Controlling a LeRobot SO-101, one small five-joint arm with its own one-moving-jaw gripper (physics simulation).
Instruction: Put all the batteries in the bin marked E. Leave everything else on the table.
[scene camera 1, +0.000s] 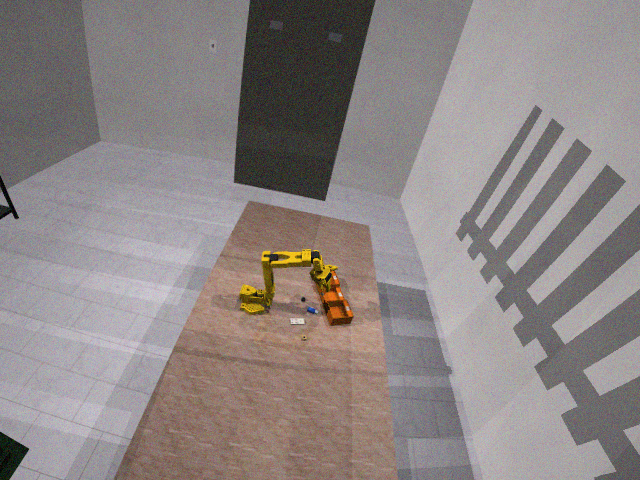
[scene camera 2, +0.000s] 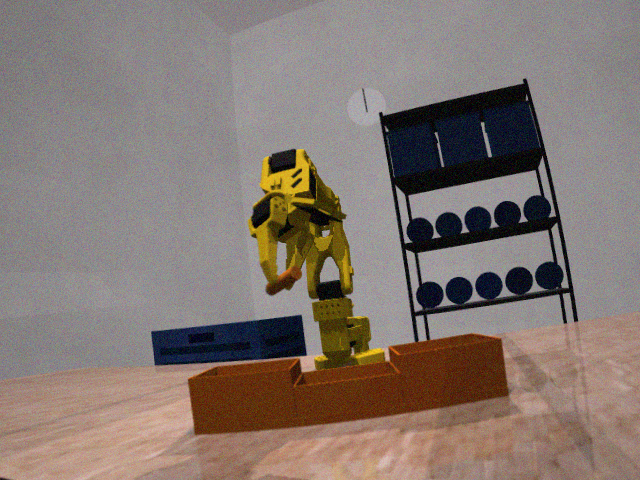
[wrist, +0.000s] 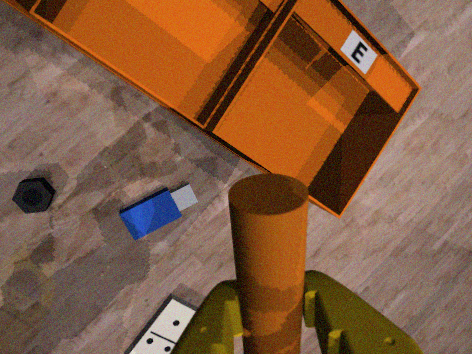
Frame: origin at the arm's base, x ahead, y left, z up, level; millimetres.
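Seen in the pictures: end effector, tool point: (scene camera 1: 323, 289) (scene camera 2: 286, 284) (wrist: 240, 300); arm's base, origin of the base link: (scene camera 1: 258, 304).
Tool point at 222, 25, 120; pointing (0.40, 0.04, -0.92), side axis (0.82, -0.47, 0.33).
Pixels of each thing's top centre, then the offset from my tool point to it, as dx, dy, dz. "spot": a spot on its surface instead.
- orange cylindrical battery, middle of its top: (wrist: 298, 328) (scene camera 2: 281, 269) +7, -1, +16
- middle bin, surface spot: (wrist: 175, 50) spot: +44, +55, -113
- taller bin, surface spot: (scene camera 2: 449, 374) spot: +68, +161, -95
- blue USB stick, middle of its top: (wrist: 161, 210) (scene camera 1: 313, 310) -16, -7, -112
- black nut, middle of its top: (wrist: 32, 197) (scene camera 1: 303, 298) -59, +42, -111
- white domino, middle of its top: (wrist: 164, 338) (scene camera 1: 297, 321) -70, -73, -112
- small brass-coloured piece, middle of its top: (scene camera 1: 304, 337) -38, -138, -111
An orange cylindrical battery (scene camera 2: 284, 281) (wrist: 267, 240) is held by my gripper (scene camera 1: 324, 287) (scene camera 2: 283, 277) (wrist: 272, 307), whose two jaws press on its sides. In scene camera 2 it is tilted and hangs well above the bins. Its far end points past the jaw tips in the wrist view. The bin marked E (scene camera 1: 341, 319) (scene camera 2: 242, 403) (wrist: 390, 82) is the end bin of an orange row, nearest the bottom in scene camera 1 and at the left in scene camera 2. In the wrist view the battery's end overlaps its near edge. The inside of bin E shows no battery.
The middle bin (scene camera 2: 346, 395) (wrist: 175, 50) and a taller bin (scene camera 2: 449, 374) adjoin bin E. A blue USB stick (scene camera 1: 311, 310) (wrist: 150, 214), a black nut (scene camera 1: 303, 299) (wrist: 33, 195), a white domino (scene camera 1: 297, 321) (wrist: 162, 320) and a small brass-coloured piece (scene camera 1: 303, 337) lie on the table.
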